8 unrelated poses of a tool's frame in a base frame.
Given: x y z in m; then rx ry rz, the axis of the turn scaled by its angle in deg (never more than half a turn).
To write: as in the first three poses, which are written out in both.
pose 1, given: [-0.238 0.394 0.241 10.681 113.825 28.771]
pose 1, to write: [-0.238 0.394 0.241 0.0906 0.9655 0.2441 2.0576]
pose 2, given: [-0.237 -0.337 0.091 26.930 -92.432 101.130]
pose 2, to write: [-0.237 -0.337 0.091 0.1929 -0.6620 0.7243 2.4370]
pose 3, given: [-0.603 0.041 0.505 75.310 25.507 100.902]
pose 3, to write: [-0.603 0.041 0.505 0.5862 0.1986 0.7854 2.2421]
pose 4, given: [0.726 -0.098 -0.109 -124.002 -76.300 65.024]
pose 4, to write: [0.726 -0.098 -0.109 -0.7777 -0.4785 0.4078 2.7830]
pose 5, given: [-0.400 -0.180 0.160 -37.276 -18.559 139.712]
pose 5, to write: [-0.400 -0.180 0.160 -0.2557 -0.1273 0.9583 2.5444]
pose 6, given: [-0.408 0.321 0.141 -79.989 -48.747 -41.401]
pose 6, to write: [-0.408 0.321 0.141 -0.7810 -0.4760 -0.4043 1.7875]
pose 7, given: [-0.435 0.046 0.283 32.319 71.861 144.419]
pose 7, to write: [-0.435 0.046 0.283 0.1964 0.4368 0.8778 2.8713]
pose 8, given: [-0.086 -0.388 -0.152 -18.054 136.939 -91.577]
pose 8, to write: [-0.086 -0.388 -0.152 -0.1089 0.8263 -0.5526 2.8924]
